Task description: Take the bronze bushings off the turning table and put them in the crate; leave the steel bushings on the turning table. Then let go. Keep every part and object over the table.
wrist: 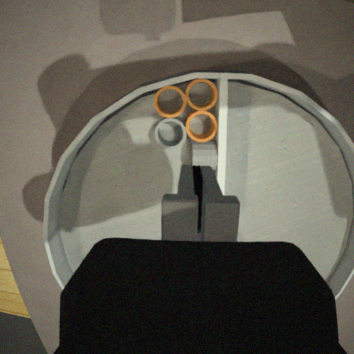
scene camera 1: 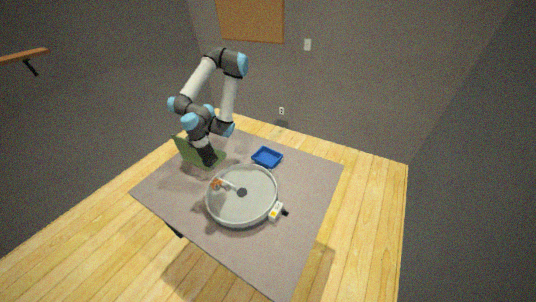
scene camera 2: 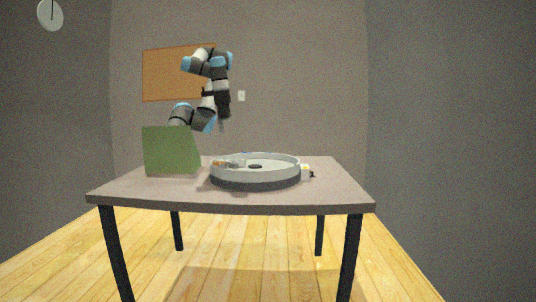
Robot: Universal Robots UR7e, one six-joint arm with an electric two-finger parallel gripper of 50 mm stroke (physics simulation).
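Places are measured from the arm's base along level axes (x ahead, y left, z up), in centimetres.
Pixels of known places: gripper, fingertip midpoint: (scene camera 1: 212, 169) (scene camera 2: 221, 132); arm's base, origin of the base link: (scene camera 2: 173, 136).
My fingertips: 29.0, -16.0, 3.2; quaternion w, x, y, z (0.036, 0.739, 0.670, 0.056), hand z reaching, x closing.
For each thing: its top centre in the pictures, then the offset to it from my fingertips, as dx, dy, dz. "spot": a spot on its surface instead.
- blue crate, middle of its top: (scene camera 1: 266, 155) +14.0, +37.0, -17.1
- small white box, surface spot: (scene camera 2: 305, 173) spot: +38.0, -4.2, -18.4
- dark hub, middle of its top: (scene camera 2: 254, 165) (scene camera 1: 241, 191) +14.9, +2.4, -16.0
Three bronze bushings stand upright, close together, on the turning table (scene camera 1: 255, 207) (scene camera 2: 255, 176) (wrist: 295, 150): one at the left (wrist: 156, 101), one by the rim (wrist: 201, 80), one below that (wrist: 216, 127). A grey steel bushing (wrist: 157, 132) stands beside them. A second steel bushing (wrist: 204, 154) lies on its side against the white divider (wrist: 222, 135), partly behind the fingertips in the wrist view. My gripper (scene camera 2: 221, 127) (wrist: 195, 185) is shut with nothing between its fingers, high above the turning table. The blue crate (scene camera 1: 267, 157) stands behind the turning table; its inside looks empty.
A green panel (scene camera 1: 188, 153) (scene camera 2: 171, 150) stands on the table left of the turning table. A small white box (scene camera 1: 275, 212) (scene camera 2: 305, 173) with a yellow mark sits at the turning table's right side. A dark hub (scene camera 1: 242, 192) (scene camera 2: 255, 166) is at its centre, where the divider ends.
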